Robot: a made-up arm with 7 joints. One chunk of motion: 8 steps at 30 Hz.
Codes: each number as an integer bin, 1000 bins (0 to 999) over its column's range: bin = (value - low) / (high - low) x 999, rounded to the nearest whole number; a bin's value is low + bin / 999 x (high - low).
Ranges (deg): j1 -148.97..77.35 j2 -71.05..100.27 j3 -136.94..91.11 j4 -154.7..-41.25 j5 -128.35..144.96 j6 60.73..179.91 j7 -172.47..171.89
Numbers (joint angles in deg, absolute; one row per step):
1: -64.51 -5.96 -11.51 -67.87 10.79 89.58 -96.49
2: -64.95 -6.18 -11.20 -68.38 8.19 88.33 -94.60
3: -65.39 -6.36 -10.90 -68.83 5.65 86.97 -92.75
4: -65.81 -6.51 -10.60 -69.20 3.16 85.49 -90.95
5: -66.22 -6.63 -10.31 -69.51 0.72 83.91 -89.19
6: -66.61 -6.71 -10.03 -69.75 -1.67 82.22 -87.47
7: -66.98 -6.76 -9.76 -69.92 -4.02 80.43 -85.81
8: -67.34 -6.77 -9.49 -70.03 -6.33 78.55 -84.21
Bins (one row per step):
1: 373 380 549 765 509 242 220
2: 371 378 551 760 499 231 226
3: 369 377 552 756 490 220 231
4: 367 376 553 753 481 208 236
5: 365 376 555 750 472 194 242
6: 364 375 556 748 463 180 247
7: 362 375 557 747 454 165 251
8: 360 375 558 746 446 149 256

